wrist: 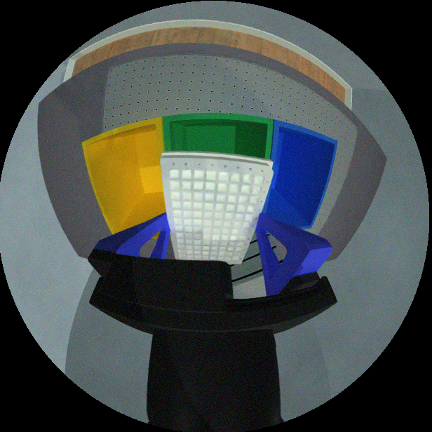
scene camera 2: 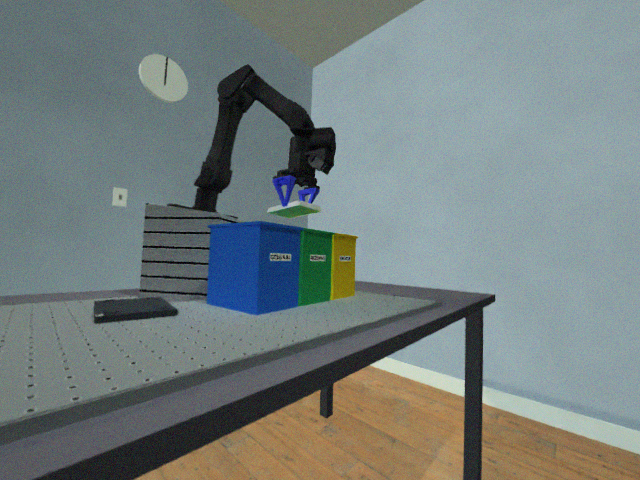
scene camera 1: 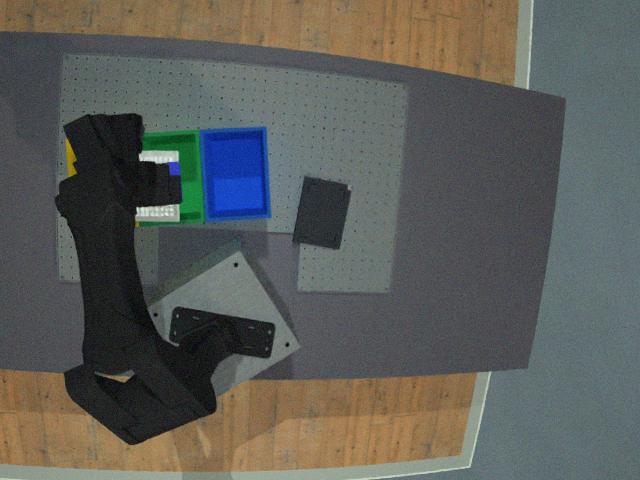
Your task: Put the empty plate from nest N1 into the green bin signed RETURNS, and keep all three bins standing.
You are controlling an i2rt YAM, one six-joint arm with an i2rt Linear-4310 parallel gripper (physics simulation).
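Frame: origin at the arm's base, x up, y back, z right, level; centimetres.
Where they show: gripper, fingertip midpoint: (scene camera 2: 295, 210); arm's base, link origin: (scene camera 2: 203, 214) (scene camera 1: 222, 332).
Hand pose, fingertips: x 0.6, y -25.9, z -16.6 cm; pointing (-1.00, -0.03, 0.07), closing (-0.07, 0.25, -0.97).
Note:
Things, the pixels of their top centre, and the offset from my fingertips. Level surfaces: height alone.
- white plate, top centre: (scene camera 1: 153, 186) (scene camera 2: 294, 204) dx +1.5, dy +0.5, dz +0.1 cm
- green bin, top centre: (scene camera 1: 168, 178) (scene camera 2: 293, 231) dx -6.1, dy -1.1, dz +1.1 cm
- blue bin, top centre: (scene camera 1: 235, 174) (scene camera 2: 255, 226) dx -6.1, dy -4.3, dz +13.8 cm
- yellow bin, top centre: (scene camera 1: 101, 183) (scene camera 2: 321, 235) dx -6.1, dy +2.2, dz -11.7 cm
- dark flat block, top centre: (scene camera 2: 134, 303) (scene camera 1: 322, 213) dx -22.6, dy +0.9, dz +35.9 cm
- perforated board, surface height: dx -24.0 cm
The white plate (scene camera 1: 161, 212) (scene camera 2: 293, 209) (wrist: 215, 200) has a grid of small wells that look empty. My gripper (scene camera 2: 295, 203) (wrist: 212, 216) is shut on it, with a blue finger at each long side, and holds it roughly level above the bin rims. The green bin (scene camera 1: 192, 198) (scene camera 2: 314, 281) (wrist: 215, 118) stands upright under the plate, between the blue bin (scene camera 1: 237, 193) (scene camera 2: 235, 268) (wrist: 306, 175) and the yellow bin (scene camera 1: 70, 160) (scene camera 2: 342, 276) (wrist: 122, 175), both also upright. The bin signs are too blurred to read surely. The arm hides much of the yellow bin in the overhead view.
A dark flat block (scene camera 1: 321, 212) (scene camera 2: 135, 308) lies on the perforated board (scene camera 1: 351, 134) (scene camera 2: 170, 346) (wrist: 200, 80), beyond the blue bin. The grey arm pedestal (scene camera 1: 258, 294) (scene camera 2: 175, 253) stands near the bins. The three bins stand side by side in a row.

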